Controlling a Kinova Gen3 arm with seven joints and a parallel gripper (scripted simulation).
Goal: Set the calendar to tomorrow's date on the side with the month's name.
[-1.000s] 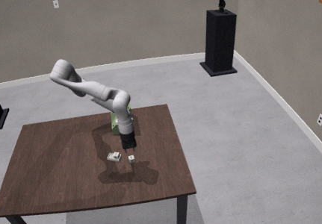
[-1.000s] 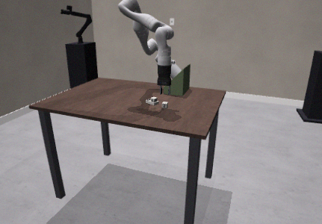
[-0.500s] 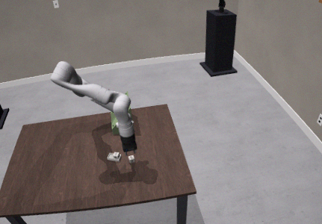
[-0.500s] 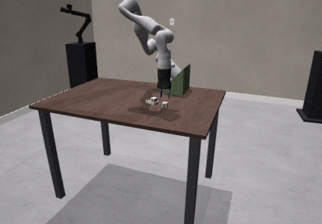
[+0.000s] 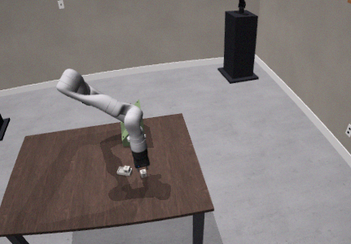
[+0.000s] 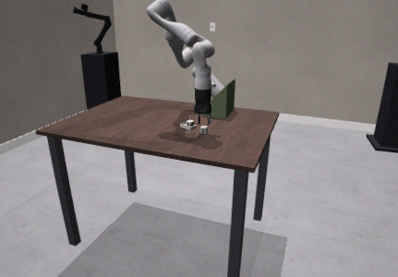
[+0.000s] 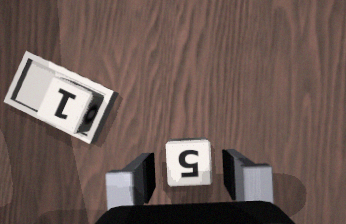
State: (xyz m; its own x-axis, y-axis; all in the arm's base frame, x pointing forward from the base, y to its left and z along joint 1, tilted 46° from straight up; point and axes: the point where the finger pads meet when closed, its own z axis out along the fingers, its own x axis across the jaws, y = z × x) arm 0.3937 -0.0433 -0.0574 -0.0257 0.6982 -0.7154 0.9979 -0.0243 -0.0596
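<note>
My hand is 50 mm above the digit cube. Also, from my hand: white calendar tray 50 mm behind, 100 mm to the right, 50 mm below; white cube 40 mm behind, 80 mm to the right, 40 mm below.
</note>
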